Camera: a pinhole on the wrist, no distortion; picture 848 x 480 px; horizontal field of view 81.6 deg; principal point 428.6 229.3 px. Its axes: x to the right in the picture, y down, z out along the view. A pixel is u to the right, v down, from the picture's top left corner.
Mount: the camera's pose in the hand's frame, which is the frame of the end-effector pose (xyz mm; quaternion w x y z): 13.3 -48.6 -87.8 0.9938 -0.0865 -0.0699 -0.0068
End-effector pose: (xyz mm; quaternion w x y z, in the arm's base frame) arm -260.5 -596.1 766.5 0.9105 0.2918 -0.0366 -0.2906
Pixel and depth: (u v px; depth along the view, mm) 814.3 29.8 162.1
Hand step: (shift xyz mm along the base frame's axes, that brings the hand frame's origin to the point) 28.6 -170.7 23.0
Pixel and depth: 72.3 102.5 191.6
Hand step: -179.2 -3.5 53.1
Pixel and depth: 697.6 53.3 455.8
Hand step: -5.4 -407.2 254.7
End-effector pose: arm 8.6 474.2 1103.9 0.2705 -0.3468 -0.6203 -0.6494
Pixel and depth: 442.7 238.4 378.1
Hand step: 67.9 275.2 -10.1
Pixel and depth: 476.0 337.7 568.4
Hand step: 191.9 434.6 96.5
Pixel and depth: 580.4 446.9 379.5
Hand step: 123.7 259.3 174.0
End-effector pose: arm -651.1 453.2 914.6 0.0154 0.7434 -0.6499 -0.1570
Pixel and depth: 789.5 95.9 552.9
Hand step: -2.2 -213.4 -602.1
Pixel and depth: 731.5 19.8 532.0
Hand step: 70.3 -130.2 -586.4
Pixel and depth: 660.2 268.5 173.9
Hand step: -10.7 -51.6 -102.6
